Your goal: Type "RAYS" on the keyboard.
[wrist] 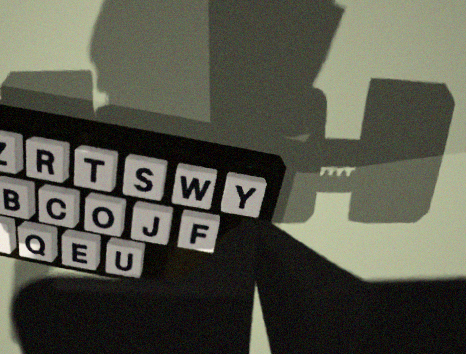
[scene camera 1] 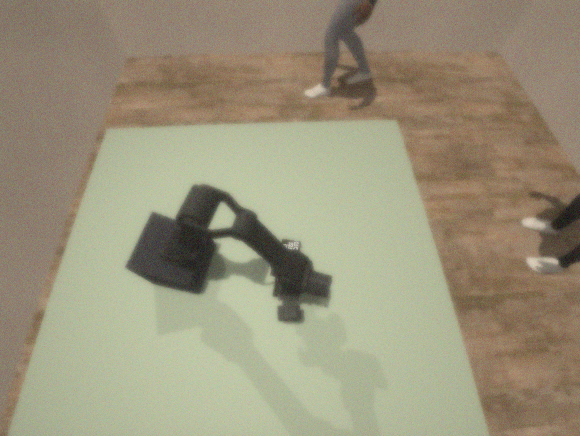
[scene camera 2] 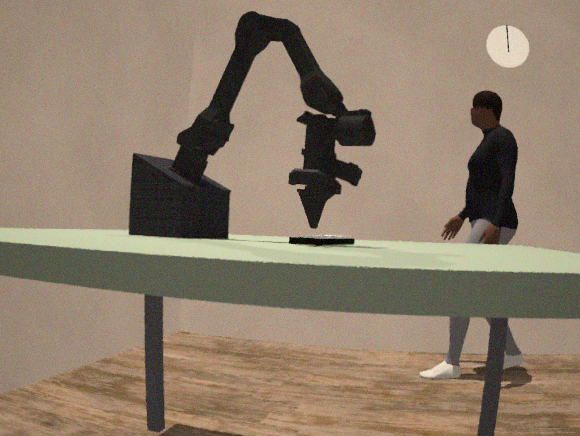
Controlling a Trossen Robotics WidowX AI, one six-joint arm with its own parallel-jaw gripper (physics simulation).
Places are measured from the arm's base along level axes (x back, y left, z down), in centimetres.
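Pixels of known places: gripper, fingertip midpoint: (wrist: 253, 232) (scene camera 2: 313, 228); arm's base at its link origin: (scene camera 1: 174, 252) (scene camera 2: 184, 173).
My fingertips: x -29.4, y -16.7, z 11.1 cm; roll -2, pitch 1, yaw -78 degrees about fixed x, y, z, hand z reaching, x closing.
Ahead of a thing's pixels: the offset from my fingertips to its middle. "*": to the spot under its first point.
The black keyboard {dx -2.2, dy +8.6, dz +2.2 cm} (scene camera 2: 321, 241) (wrist: 140, 142) lies on the green table, with pale keys and dark letters. In scene camera 1 part of the keyboard {* dx -5.3, dy +15.5, dz +1.3 cm} (scene camera 1: 291, 245) shows beside the arm, and the rest is hidden under it. In the wrist view the R key {dx -3.5, dy +7.0, dz +1.6 cm} (wrist: 47, 160), S key {dx -2.1, dy +3.6, dz +1.6 cm} (wrist: 145, 179) and Y key {dx -0.7, dy +0.1, dz +1.6 cm} (wrist: 243, 195) are in the top row; the A key does not show. My gripper (scene camera 2: 314, 226) (wrist: 253, 232) is shut and empty, pointing down a little above the keyboard. In the wrist view its tips appear just below the Y key, right of the F key {dx +0.5, dy +2.1, dz +1.6 cm} (wrist: 199, 233).
The arm's dark base (scene camera 1: 170, 255) (scene camera 2: 179, 205) stands on the green table (scene camera 1: 150, 160) (scene camera 2: 300, 285), left of the keyboard. Arm shadows fall across the table and keyboard. A person (scene camera 1: 345, 40) (scene camera 2: 492, 170) is beyond the table; another person's feet (scene camera 1: 542, 265) show at the right.
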